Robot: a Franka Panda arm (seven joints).
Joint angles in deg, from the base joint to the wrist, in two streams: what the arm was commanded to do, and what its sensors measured. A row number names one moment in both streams.
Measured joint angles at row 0:
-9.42 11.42 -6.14 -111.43 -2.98 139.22 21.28
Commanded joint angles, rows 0 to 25:
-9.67 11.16 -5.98 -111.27 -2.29 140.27 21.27
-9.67 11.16 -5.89 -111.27 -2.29 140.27 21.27
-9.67 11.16 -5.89 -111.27 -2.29 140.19 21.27
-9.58 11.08 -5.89 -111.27 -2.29 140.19 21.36
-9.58 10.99 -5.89 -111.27 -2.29 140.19 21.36
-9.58 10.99 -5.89 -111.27 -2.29 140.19 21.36
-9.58 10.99 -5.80 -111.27 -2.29 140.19 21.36
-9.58 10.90 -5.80 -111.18 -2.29 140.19 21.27
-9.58 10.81 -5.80 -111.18 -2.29 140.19 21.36
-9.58 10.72 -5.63 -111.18 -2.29 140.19 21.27
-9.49 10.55 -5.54 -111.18 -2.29 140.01 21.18
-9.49 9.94 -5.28 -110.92 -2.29 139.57 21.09
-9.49 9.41 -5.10 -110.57 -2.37 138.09 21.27
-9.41 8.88 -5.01 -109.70 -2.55 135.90 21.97
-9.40 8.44 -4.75 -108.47 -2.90 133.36 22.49
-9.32 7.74 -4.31 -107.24 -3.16 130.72 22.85
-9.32 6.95 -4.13 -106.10 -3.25 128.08 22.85
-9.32 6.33 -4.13 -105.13 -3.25 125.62 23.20
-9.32 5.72 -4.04 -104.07 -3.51 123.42 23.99
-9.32 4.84 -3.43 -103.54 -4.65 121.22 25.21
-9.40 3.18 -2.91 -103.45 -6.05 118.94 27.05
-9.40 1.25 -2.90 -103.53 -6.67 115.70 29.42
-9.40 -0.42 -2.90 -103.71 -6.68 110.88 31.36
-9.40 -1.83 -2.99 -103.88 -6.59 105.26 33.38
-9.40 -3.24 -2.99 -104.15 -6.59 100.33 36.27
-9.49 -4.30 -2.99 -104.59 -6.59 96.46 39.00
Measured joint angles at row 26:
-9.07 0.09 -3.58 -103.00 -5.41 107.00 31.73
